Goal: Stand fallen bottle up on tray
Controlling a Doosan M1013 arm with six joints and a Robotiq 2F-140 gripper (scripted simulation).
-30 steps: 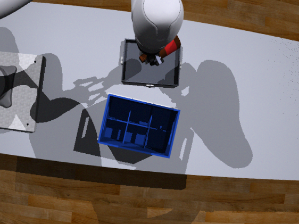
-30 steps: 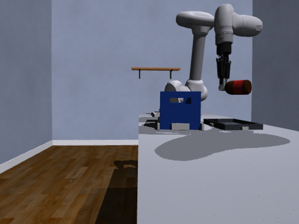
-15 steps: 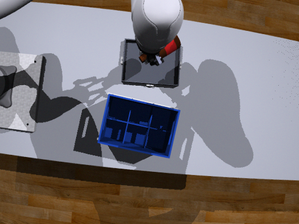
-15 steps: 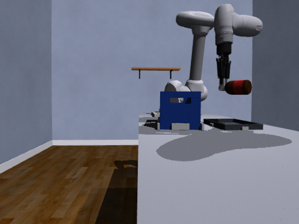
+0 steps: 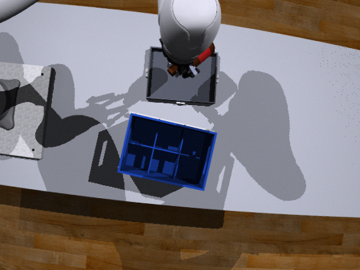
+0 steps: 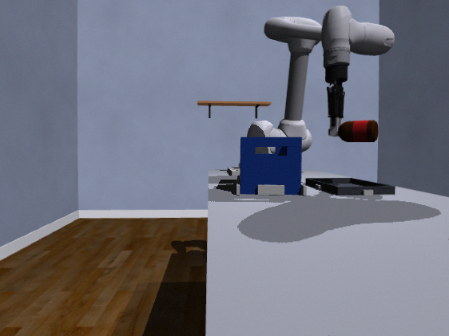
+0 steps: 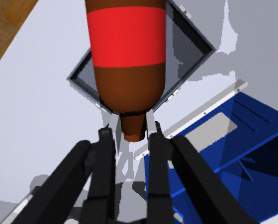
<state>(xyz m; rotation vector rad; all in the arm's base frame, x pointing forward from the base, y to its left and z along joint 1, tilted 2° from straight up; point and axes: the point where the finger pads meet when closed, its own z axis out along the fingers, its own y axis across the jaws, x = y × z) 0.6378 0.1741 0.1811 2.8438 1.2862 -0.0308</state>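
Right now my hand is 40 mm short of the bottle, 40 mm to the right of it and 20 mm above it. Also, from my hand: blue crate (10 mm ahead, 250 mm to the right, 140 mm below); then dark tray (40 mm ahead, 20 mm to the left, 210 mm below).
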